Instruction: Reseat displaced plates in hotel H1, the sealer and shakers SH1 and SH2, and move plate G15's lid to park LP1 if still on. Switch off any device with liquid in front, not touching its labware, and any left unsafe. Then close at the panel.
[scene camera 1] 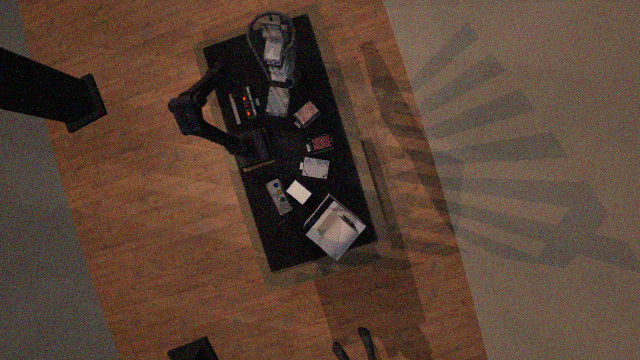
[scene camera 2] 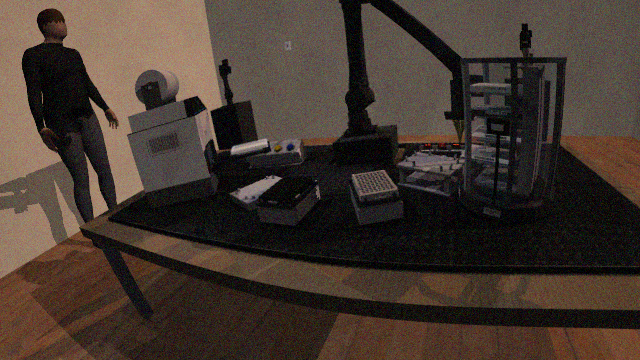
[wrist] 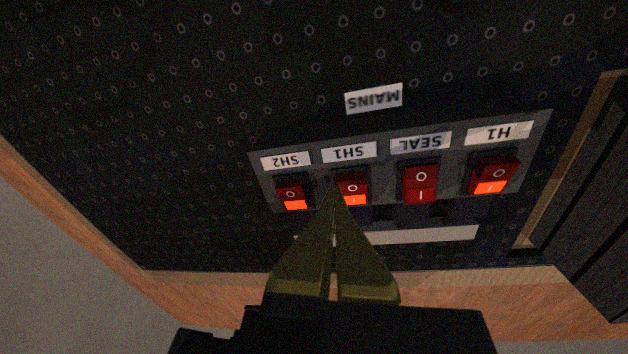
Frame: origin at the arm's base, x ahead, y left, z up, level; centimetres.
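Seen in the pictures: gripper, fingertip midpoint: [scene camera 1: 245, 95] [scene camera 2: 460, 142] [wrist: 334, 190]; arm's base, link origin: [scene camera 1: 249, 151] [scene camera 2: 361, 132].
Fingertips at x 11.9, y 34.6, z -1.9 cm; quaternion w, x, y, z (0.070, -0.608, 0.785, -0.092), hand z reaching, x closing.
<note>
Pixels of each thing's middle, then the offset from my fingertips to it. "spot": a spot on its surface instead.
- SH1 switch, surface spot: [wrist: 353, 189] spot: dx -0.8, dy -1.2, dz -0.9 cm
- SEAL switch, surface spot: [wrist: 420, 184] spot: dx -1.8, dy -6.1, dz -1.1 cm
- Hotel H1, body centre: [scene camera 2: 509, 128] [scene camera 1: 278, 55] dx +29.0, dy +6.5, dz +11.6 cm
- sealer, body centre: [scene camera 2: 172, 132] [scene camera 1: 333, 225] dx +18.4, dy -93.6, dz +16.7 cm
- black top, surface spot: [scene camera 2: 287, 191] spot: dx +34.6, dy -46.2, dz +0.8 cm
- button panel, body centre: [scene camera 2: 275, 152] [scene camera 1: 278, 197] dx -7.5, dy -67.9, dz -1.9 cm
- white card, body centre: [scene camera 2: 249, 145] [scene camera 1: 298, 192] dx +6.8, dy -70.2, dz +5.6 cm
- flat pale unit, body centre: [scene camera 2: 261, 190] [scene camera 1: 315, 168] dx +21.9, dy -60.5, dz -4.3 cm
My gripper [wrist: 334, 190] [scene camera 2: 460, 141] is shut and empty; its tips overlap the left edge of the SH1 switch [wrist: 353, 189] in the wrist view. The SH1, SH2 [wrist: 291, 196] and H1 [wrist: 494, 175] switches are lit orange; the SEAL switch [wrist: 420, 184] is unlit. Hotel H1 [scene camera 2: 532, 130] holds several stacked plates; their seating is unclear. The sealer [scene camera 1: 336, 235] [scene camera 2: 170, 155] stands at the opposite end. Two boxy devices, one with a pale gridded plate [scene camera 2: 374, 184] and one with a black top [scene camera 2: 287, 191], stand between; their labels are unreadable. G15's lid and liquid cannot be made out.
A clear stand [scene camera 1: 277, 101] [scene camera 2: 430, 165] is beside the hotel. A button panel [scene camera 1: 278, 196] [scene camera 2: 285, 152] and white card [scene camera 1: 299, 192] are near the sealer. A flat pale unit [scene camera 1: 315, 167] [scene camera 2: 256, 190] is beside the black-topped device. A person [scene camera 2: 62, 90] stands beyond the table.
</note>
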